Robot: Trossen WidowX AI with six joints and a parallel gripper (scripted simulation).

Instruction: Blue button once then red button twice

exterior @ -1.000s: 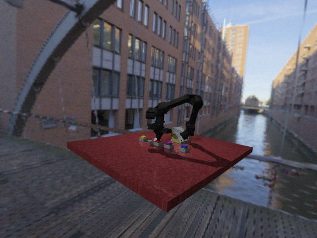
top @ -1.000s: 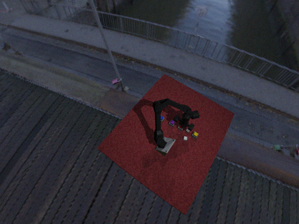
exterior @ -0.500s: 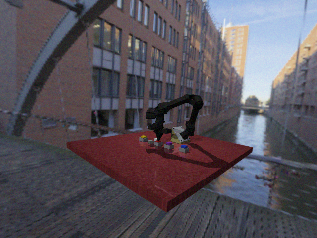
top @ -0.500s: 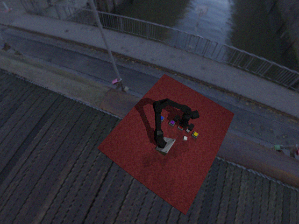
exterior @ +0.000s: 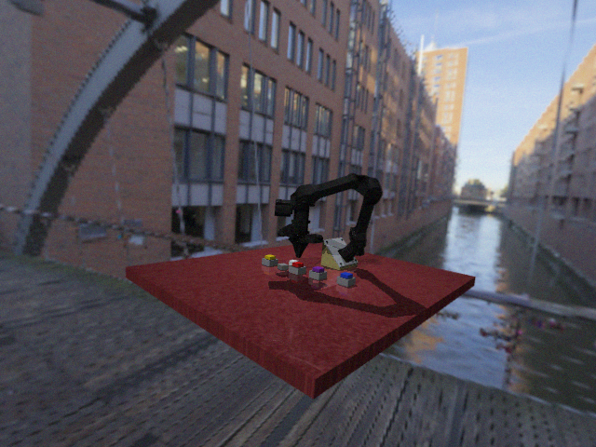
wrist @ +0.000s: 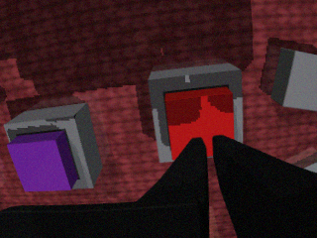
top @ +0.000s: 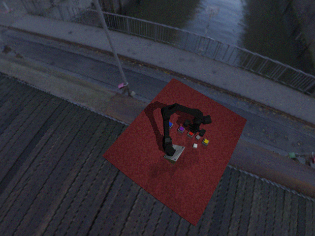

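My gripper tip is now 30 mm above the red button. The rest, counted from my gripper tip: small grey block (70 mm to the right, 50 mm below, 10 mm ahead); small white block (80 mm to the right, 80 mm behind, 50 mm below); purple button (90 mm to the left, 30 mm below, 10 mm behind).
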